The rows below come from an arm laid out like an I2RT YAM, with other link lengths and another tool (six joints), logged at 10 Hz.
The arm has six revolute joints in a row. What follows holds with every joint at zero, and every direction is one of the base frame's.
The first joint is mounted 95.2 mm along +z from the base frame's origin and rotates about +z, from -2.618 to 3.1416 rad.
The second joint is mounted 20.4 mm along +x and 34.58 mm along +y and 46.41 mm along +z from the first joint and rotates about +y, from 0 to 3.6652 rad.
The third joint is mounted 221.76 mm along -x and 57.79 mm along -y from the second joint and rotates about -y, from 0 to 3.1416 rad.
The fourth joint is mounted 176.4 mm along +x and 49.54 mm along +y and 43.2 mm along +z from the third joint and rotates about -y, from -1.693 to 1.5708 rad.
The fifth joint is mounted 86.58 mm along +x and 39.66 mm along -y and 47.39 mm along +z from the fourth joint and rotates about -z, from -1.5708 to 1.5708 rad.
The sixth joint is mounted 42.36 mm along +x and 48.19 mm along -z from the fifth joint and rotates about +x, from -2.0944 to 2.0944 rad.
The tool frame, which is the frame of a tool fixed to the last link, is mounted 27 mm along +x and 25 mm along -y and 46 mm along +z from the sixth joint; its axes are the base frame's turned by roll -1.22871, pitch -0.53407 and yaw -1.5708 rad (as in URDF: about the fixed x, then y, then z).
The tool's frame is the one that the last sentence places.
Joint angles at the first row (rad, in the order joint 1, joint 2, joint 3, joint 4, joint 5, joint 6):
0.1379, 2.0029, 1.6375, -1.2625, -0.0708, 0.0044
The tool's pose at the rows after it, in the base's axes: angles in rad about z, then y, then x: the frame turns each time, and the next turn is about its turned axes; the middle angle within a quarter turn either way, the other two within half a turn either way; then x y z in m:
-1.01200 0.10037 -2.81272 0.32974 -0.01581 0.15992
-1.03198 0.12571 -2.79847 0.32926 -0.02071 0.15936
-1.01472 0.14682 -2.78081 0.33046 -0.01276 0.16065
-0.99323 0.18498 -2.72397 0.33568 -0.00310 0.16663
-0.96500 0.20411 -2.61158 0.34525 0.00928 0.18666
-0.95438 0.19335 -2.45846 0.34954 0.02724 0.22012
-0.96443 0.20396 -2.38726 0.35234 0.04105 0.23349
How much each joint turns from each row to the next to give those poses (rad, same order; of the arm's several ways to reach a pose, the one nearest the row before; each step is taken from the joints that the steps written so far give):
-0.0832, 0.0000, -0.0008, -0.0023, -0.0106, 0.0225
-0.0213, 0.0000, 0.0000, 0.0000, -0.0290, -0.0015
0.0183, 0.0000, 0.0088, -0.0034, -0.0271, 0.0019
0.0149, -0.0003, 0.0309, -0.0008, -0.0607, 0.0004
0.0210, -0.0229, 0.0572, 0.0103, -0.0705, 0.0164
0.0484, -0.0794, 0.0214, 0.0595, -0.0519, 0.0797
0.0416, -0.0252, 0.0114, 0.0470, -0.0214, 0.0782

